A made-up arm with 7 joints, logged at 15 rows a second.
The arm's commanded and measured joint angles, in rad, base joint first. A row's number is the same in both.
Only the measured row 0 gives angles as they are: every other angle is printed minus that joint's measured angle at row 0.
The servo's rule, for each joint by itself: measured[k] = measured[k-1] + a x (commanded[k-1-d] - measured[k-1]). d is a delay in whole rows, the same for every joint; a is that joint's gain. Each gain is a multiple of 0.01, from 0.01 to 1. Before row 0 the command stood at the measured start. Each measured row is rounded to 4 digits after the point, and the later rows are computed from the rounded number. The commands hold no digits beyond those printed.
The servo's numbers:
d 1
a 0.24 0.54 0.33 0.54 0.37 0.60 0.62
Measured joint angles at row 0:
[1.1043, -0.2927, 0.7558, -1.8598, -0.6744, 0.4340, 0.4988]
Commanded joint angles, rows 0 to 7:
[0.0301, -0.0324, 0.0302, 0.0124, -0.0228, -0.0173, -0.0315]
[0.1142, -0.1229, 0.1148, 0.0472, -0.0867, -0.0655, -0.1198]
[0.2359, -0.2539, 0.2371, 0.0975, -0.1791, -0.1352, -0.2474]
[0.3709, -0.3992, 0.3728, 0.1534, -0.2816, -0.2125, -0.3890]
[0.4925, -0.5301, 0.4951, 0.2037, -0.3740, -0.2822, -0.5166]
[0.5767, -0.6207, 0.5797, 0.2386, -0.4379, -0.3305, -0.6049]
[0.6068, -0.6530, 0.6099, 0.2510, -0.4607, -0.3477, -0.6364]
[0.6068, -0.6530, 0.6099, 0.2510, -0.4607, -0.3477, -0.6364]
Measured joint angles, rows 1 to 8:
[0.0000, 0.0000, 0.0000, 0.0000, 0.0000, 0.0000, 0.0000]
[0.0072, -0.0175, 0.0100, 0.0067, -0.0084, -0.0104, -0.0195]
[0.0329, -0.0744, 0.0446, 0.0286, -0.0374, -0.0435, -0.0817]
[0.0816, -0.1713, 0.1081, 0.0658, -0.0898, -0.0985, -0.1844]
[0.1510, -0.2944, 0.1955, 0.1131, -0.1608, -0.1669, -0.3113]
[0.2330, -0.4217, 0.2944, 0.1620, -0.2397, -0.2361, -0.4386]
[0.3155, -0.5292, 0.3885, 0.2034, -0.3130, -0.2927, -0.5417]
[0.3854, -0.5961, 0.4616, 0.2291, -0.3676, -0.3257, -0.6004]

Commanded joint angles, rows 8 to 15:
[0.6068, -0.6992, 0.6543, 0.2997, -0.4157, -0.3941, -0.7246]
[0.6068, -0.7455, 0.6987, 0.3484, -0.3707, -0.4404, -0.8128]
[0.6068, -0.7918, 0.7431, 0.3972, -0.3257, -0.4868, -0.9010]
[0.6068, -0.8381, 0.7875, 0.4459, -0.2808, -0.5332, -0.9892]
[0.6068, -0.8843, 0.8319, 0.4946, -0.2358, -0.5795, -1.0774]
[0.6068, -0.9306, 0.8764, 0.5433, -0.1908, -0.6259, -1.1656]
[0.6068, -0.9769, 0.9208, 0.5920, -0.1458, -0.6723, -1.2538]
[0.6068, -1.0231, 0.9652, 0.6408, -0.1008, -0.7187, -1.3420]
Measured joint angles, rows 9 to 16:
[0.4385, -0.6268, 0.5105, 0.2409, -0.4020, -0.3389, -0.6227]
[0.4789, -0.6659, 0.5580, 0.2727, -0.4071, -0.3720, -0.6859]
[0.5096, -0.7089, 0.6044, 0.3136, -0.3936, -0.4130, -0.7646]
[0.5329, -0.7537, 0.6502, 0.3587, -0.3685, -0.4573, -0.8492]
[0.5506, -0.7993, 0.6955, 0.4058, -0.3361, -0.5028, -0.9360]
[0.5641, -0.8452, 0.7405, 0.4538, -0.2990, -0.5488, -1.0237]
[0.5743, -0.8913, 0.7853, 0.5021, -0.2590, -0.5951, -1.1117]
[0.5821, -0.9375, 0.8300, 0.5506, -0.2171, -0.6414, -1.1998]

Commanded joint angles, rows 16 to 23:
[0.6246, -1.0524, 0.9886, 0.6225, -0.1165, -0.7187, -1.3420]
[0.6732, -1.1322, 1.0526, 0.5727, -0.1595, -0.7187, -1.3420]
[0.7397, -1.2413, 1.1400, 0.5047, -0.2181, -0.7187, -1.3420]
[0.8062, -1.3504, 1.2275, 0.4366, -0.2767, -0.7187, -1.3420]
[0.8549, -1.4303, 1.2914, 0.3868, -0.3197, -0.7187, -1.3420]
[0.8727, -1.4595, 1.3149, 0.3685, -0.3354, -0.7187, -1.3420]
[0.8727, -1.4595, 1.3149, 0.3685, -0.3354, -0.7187, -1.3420]
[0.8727, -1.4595, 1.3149, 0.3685, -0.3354, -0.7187, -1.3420]
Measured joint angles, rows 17 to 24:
[0.5880, -0.9837, 0.8746, 0.5993, -0.1741, -0.6878, -1.2880]
[0.5968, -1.0208, 0.9122, 0.6118, -0.1528, -0.7063, -1.3215]
[0.6151, -1.0810, 0.9585, 0.5907, -0.1553, -0.7137, -1.3342]
[0.6450, -1.1676, 1.0184, 0.5443, -0.1785, -0.7167, -1.3390]
[0.6837, -1.2663, 1.0874, 0.4861, -0.2148, -0.7179, -1.3409]
[0.7248, -1.3549, 1.1547, 0.4325, -0.2536, -0.7184, -1.3416]
[0.7603, -1.4114, 1.2076, 0.3979, -0.2839, -0.7186, -1.3418]
[0.7873, -1.4374, 1.2430, 0.3820, -0.3030, -0.7187, -1.3419]

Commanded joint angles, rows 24 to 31:
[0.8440, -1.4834, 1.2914, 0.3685, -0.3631, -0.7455, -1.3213]
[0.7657, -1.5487, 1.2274, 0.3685, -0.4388, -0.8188, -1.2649]
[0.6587, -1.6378, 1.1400, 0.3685, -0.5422, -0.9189, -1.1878]
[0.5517, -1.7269, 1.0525, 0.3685, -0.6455, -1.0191, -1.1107]
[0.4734, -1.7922, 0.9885, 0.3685, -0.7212, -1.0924, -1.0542]
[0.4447, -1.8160, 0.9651, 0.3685, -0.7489, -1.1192, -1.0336]
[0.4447, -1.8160, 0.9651, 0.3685, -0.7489, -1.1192, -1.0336]
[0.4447, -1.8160, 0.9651, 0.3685, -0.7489, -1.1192, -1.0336]
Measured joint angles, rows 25 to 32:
[0.8078, -1.4493, 1.2667, 0.3747, -0.3150, -0.7187, -1.3420]
[0.8165, -1.4677, 1.2749, 0.3714, -0.3328, -0.7348, -1.3292]
[0.8043, -1.5114, 1.2592, 0.3698, -0.3720, -0.7852, -1.2893]
[0.7694, -1.5797, 1.2199, 0.3691, -0.4350, -0.8654, -1.2264]
[0.7172, -1.6592, 1.1647, 0.3688, -0.5129, -0.9576, -1.1547]
[0.6587, -1.7310, 1.1066, 0.3686, -0.5900, -1.0385, -1.0924]
[0.6073, -1.7769, 1.0599, 0.3685, -0.6488, -1.0869, -1.0559]
[0.5683, -1.7980, 1.0286, 0.3685, -0.6858, -1.1063, -1.0421]

